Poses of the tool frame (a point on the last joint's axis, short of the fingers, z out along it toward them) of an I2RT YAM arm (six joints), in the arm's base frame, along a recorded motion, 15 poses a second.
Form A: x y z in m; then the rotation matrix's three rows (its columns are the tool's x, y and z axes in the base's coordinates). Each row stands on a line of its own.
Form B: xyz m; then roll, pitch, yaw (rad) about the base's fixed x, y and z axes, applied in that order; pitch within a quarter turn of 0, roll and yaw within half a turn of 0. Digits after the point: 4 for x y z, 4 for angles. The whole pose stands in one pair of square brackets.
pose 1, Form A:
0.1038 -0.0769 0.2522
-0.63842 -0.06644 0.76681
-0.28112 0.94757 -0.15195
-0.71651 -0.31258 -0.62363
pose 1, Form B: [0.1038 -0.0769 0.2522 -2.6770 0.7988 -2.7268]
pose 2, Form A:
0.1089 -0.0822 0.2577
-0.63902 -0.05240 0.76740
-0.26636 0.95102 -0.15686
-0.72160 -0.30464 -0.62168
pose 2, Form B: [0.1089 -0.0822 0.2577 -2.6860 0.8061 -2.7467]
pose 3, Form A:
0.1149 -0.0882 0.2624
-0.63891 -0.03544 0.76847
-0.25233 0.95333 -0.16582
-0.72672 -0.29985 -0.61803
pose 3, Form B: [0.1149 -0.0882 0.2624 -2.6899 0.8135 -2.7655]
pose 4, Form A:
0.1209 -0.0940 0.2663
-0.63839 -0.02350 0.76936
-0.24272 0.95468 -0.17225
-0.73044 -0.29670 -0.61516
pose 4, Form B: [0.1209 -0.0940 0.2663 -2.6922 0.8190 -2.7783]
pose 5, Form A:
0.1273 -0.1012 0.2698
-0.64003 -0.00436 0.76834
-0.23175 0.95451 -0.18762
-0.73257 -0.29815 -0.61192
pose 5, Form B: [0.1273 -0.1012 0.2698 -2.6882 0.8221 -2.7942]
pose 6, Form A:
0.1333 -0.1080 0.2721
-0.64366 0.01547 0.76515
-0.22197 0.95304 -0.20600
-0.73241 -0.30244 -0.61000
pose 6, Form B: [0.1333 -0.1080 0.2721 -2.6813 0.8219 -2.8095]
